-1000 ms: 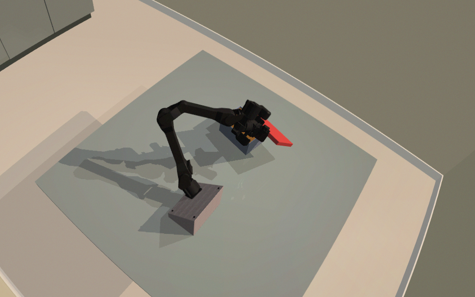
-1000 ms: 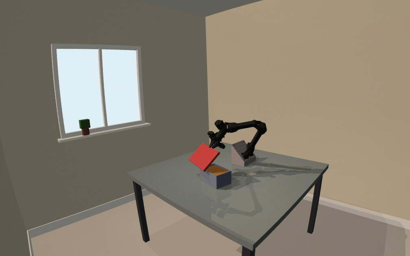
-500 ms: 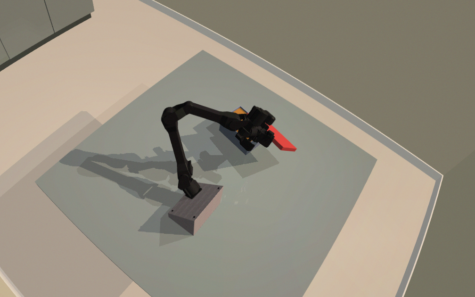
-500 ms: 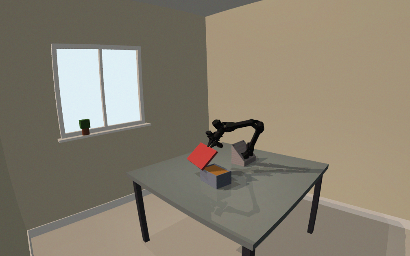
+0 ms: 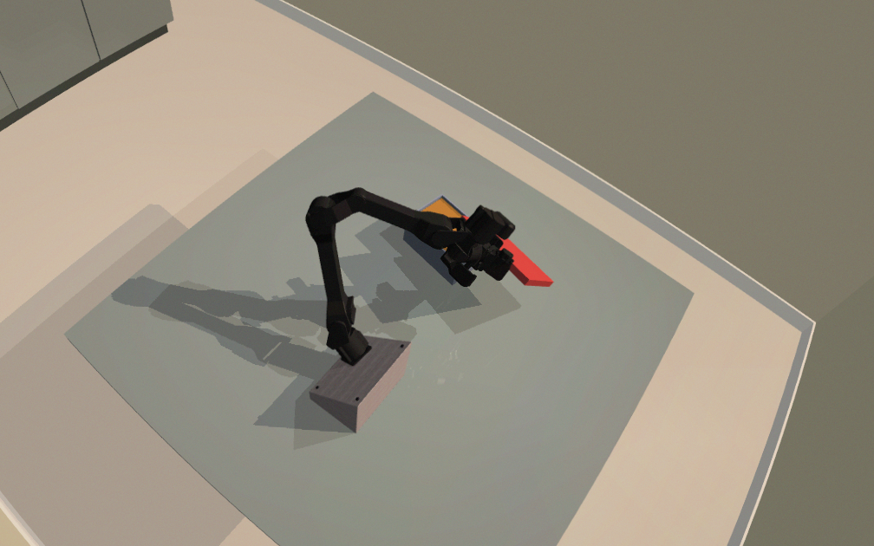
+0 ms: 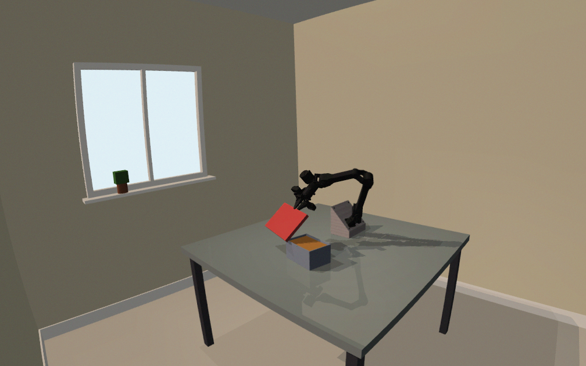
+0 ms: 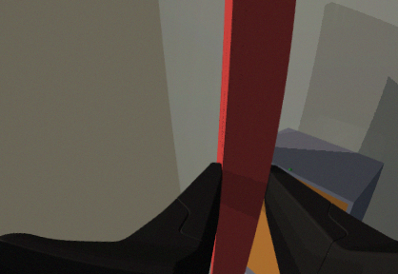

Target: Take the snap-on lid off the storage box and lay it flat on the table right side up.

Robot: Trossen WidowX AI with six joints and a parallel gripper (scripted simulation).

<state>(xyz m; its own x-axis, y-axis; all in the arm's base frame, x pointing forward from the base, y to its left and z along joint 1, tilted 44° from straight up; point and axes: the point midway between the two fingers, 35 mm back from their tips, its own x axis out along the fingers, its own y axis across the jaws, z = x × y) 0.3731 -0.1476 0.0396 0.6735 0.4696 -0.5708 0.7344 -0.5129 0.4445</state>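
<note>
My gripper tip is now 60 mm short of the red lid, 10 mm to the left of it and 50 mm above it. Round my gripper tip: box: 60 mm ahead, 170 mm to the left, 180 mm below.
</note>
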